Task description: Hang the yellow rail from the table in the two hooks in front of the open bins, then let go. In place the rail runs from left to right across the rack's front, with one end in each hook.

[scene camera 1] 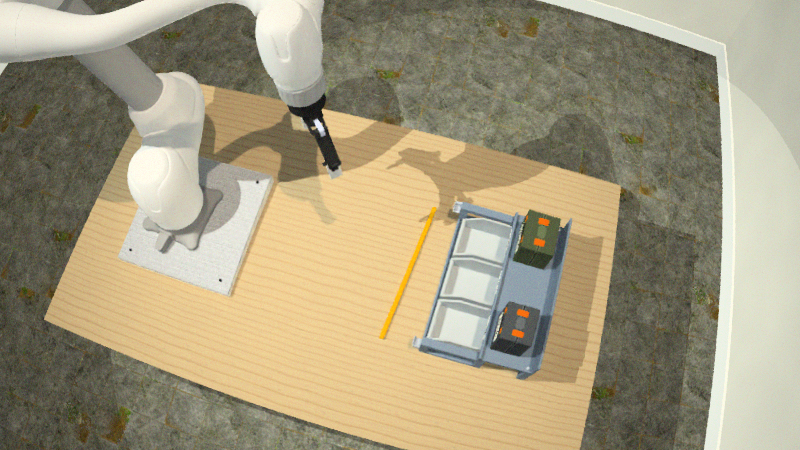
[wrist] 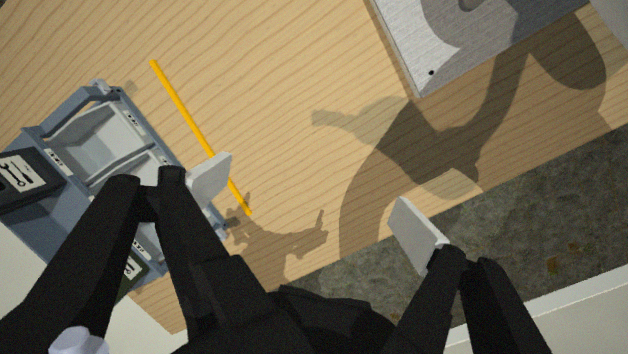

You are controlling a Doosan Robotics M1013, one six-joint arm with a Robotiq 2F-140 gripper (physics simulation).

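Places are measured from the arm's base along level axes (x right, y ahead, z up), in centimetres.
Pixels of known places: gripper, fingertip midpoint: (wrist: 313, 190); arm's base at its link origin: (scene camera 1: 182, 211).
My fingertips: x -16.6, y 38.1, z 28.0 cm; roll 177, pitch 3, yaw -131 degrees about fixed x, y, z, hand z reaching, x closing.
Note:
For each thing: its top centre in the pictures, then the offset to it from my fingertips. "*": a spot on its surface instead. Level surfaces: height alone.
- yellow rail at its top centre: (wrist: 204, 145) (scene camera 1: 409, 270) dx +8.2, dy +24.3, dz -30.2 cm
- pale hook at a spot on its surface: (scene camera 1: 457, 207) * dx -10.5, dy +30.2, dz -25.7 cm
- green case at its top centre: (scene camera 1: 541, 232) dx -5.0, dy +51.1, dz -11.3 cm
- dark grey case at its top centre: (scene camera 1: 520, 323) dx +18.1, dy +52.4, dz -8.8 cm
- table at its surface level: dz -31.2 cm
The yellow rail (scene camera 1: 408, 272) (wrist: 183, 112) lies on the table, apart from the rack and roughly parallel to its front. The blue-grey rack (scene camera 1: 440, 279) (wrist: 145, 115) holds open light-grey bins (scene camera 1: 471, 279) (wrist: 102, 137). One pale hook (scene camera 1: 457, 207) is at the rack's upper front corner in the scene view, and the other hook (scene camera 1: 416, 341) (wrist: 101, 85) is at its lower front corner. My gripper (scene camera 1: 334, 172) (wrist: 313, 190) is open and empty, high above the table, on the robot base's side of the rail. One finger hides part of the rail in the wrist view.
A green case (scene camera 1: 537, 238) and a dark grey case (scene camera 1: 515, 329) (wrist: 27, 177) stand on the rack behind the bins. The robot's base plate (scene camera 1: 223, 263) (wrist: 405, 55) is on the table (scene camera 1: 313, 335) (wrist: 280, 75), to the left in the scene view.

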